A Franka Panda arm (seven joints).
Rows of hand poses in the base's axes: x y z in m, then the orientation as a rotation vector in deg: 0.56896 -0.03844 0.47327 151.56 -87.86 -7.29; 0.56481 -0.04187 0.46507 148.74 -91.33 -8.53; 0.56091 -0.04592 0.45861 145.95 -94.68 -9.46; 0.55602 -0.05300 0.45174 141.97 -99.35 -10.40; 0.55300 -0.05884 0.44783 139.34 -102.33 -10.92; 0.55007 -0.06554 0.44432 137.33 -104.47 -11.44; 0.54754 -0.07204 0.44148 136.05 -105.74 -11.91; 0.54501 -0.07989 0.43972 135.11 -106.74 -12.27
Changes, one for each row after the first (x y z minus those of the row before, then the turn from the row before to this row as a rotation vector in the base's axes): -0.00415 -0.00343 -0.00820 -0.26 0.97 -2.90; -0.00390 -0.00405 -0.00646 -0.30 0.77 -2.83; -0.00489 -0.00708 -0.00687 -0.48 0.84 -4.00; -0.00302 -0.00584 -0.00391 -0.31 0.48 -2.60; -0.00293 -0.00670 -0.00351 -0.19 0.44 -1.92; -0.00253 -0.00650 -0.00284 -0.08 0.37 -1.18; -0.00253 -0.00785 -0.00176 -0.01 0.25 -0.91
